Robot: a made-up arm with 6 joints. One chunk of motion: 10 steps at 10 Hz.
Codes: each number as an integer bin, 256 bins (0 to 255) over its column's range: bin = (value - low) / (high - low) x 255, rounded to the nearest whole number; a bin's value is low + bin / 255 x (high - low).
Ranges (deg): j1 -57..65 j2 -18..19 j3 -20..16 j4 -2..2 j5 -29..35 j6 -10..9
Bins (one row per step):
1: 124 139 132 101 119 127
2: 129 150 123 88 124 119
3: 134 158 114 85 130 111
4: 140 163 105 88 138 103
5: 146 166 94 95 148 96
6: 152 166 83 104 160 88
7: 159 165 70 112 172 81
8: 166 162 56 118 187 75
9: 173 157 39 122 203 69
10: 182 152 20 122 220 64
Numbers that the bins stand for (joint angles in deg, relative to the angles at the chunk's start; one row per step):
1: 2.33 2.17 -1.36 -0.42 0.87 -0.54
2: 4.72 3.76 -2.64 -0.62 2.12 -1.13
3: 7.11 4.93 -3.91 -0.67 3.63 -1.73
4: 9.98 5.65 -5.18 -0.62 5.64 -2.33
5: 12.85 6.09 -6.73 -0.51 8.15 -2.85
6: 15.72 6.09 -8.28 -0.37 11.16 -3.44
7: 19.07 5.94 -10.12 -0.24 14.17 -3.96
8: 22.42 5.51 -12.09 -0.15 17.93 -4.41
9: 25.77 4.78 -14.49 -0.09 21.95 -4.86
10: 30.07 4.05 -17.18 -0.09 26.22 -5.23

